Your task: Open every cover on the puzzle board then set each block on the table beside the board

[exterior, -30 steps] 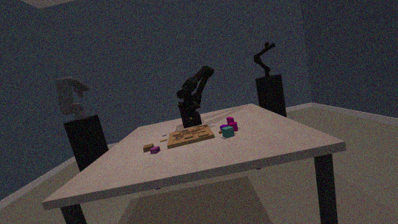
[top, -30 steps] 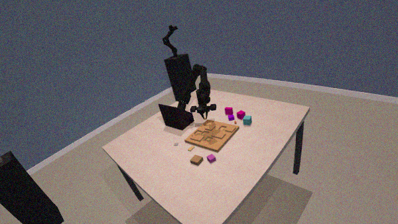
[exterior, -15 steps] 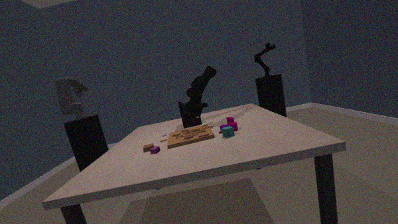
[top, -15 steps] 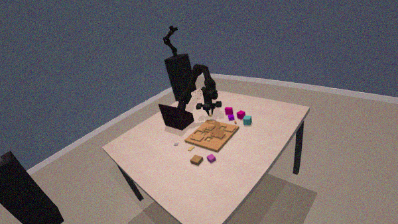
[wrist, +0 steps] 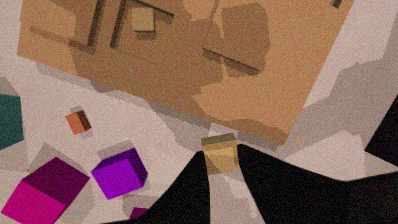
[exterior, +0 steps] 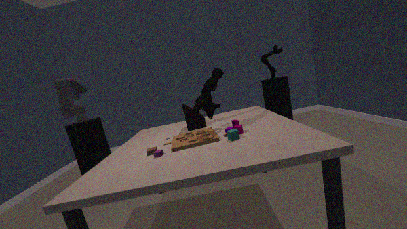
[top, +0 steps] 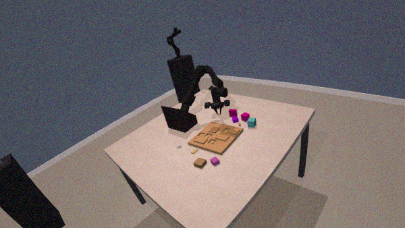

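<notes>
My gripper tip is now 130 mm short of the small orange block, 60 mm to the right of it and 100 mm above it. Round my gripper tip: magenta block: 140 mm ahead, 150 mm to the left, 90 mm below; tiny grey block: 150 mm behind, 340 mm to the right, 110 mm below; teal block: 230 mm ahead, 90 mm to the left, 80 mm below.
</notes>
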